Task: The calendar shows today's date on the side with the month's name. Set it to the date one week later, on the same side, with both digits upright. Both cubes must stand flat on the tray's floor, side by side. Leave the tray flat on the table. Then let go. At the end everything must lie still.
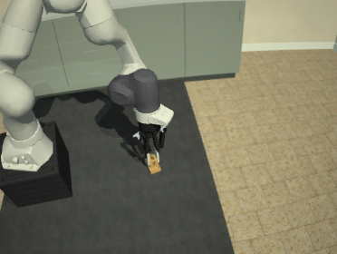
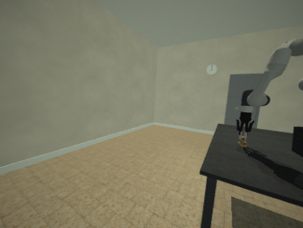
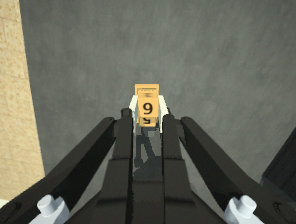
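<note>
Now: the orange calendar tray 2 cm to the left of my hand and 7 cm below it. Also, from my hand: orange calendar cube 3 cm below.
</note>
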